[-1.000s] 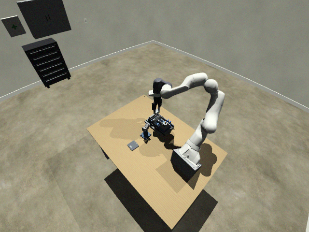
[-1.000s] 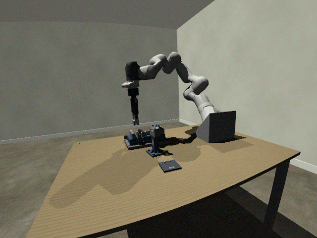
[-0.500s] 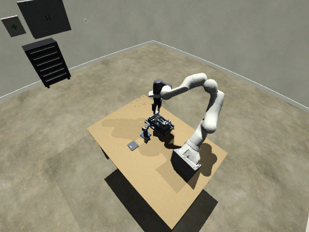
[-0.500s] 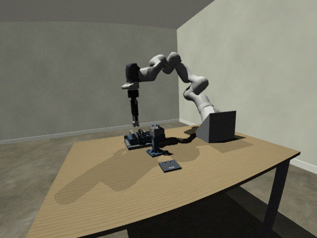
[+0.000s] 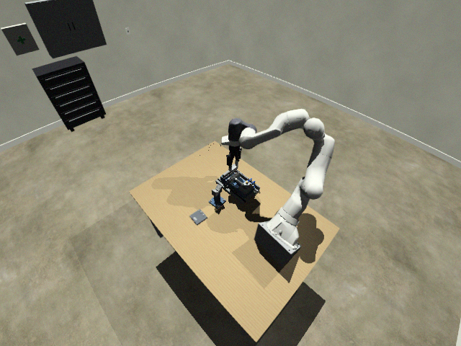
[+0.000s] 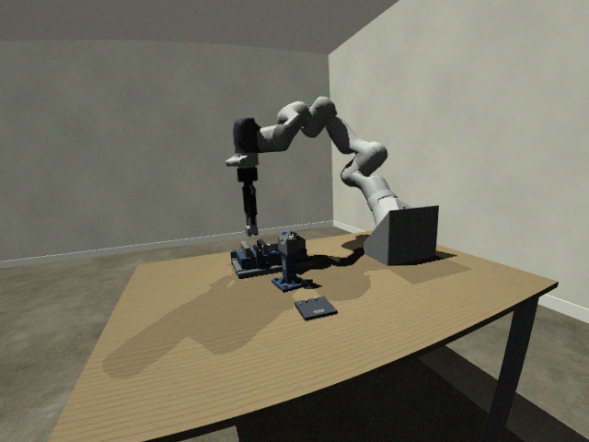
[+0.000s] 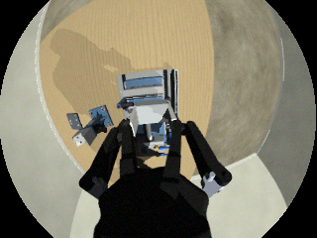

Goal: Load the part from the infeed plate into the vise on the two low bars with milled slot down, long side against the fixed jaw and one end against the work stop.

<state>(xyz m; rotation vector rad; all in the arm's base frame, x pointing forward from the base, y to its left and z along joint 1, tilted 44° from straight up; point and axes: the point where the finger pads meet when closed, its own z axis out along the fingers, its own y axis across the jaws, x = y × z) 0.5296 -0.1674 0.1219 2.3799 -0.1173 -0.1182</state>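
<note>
The part lies 30 mm below my hand.
</note>
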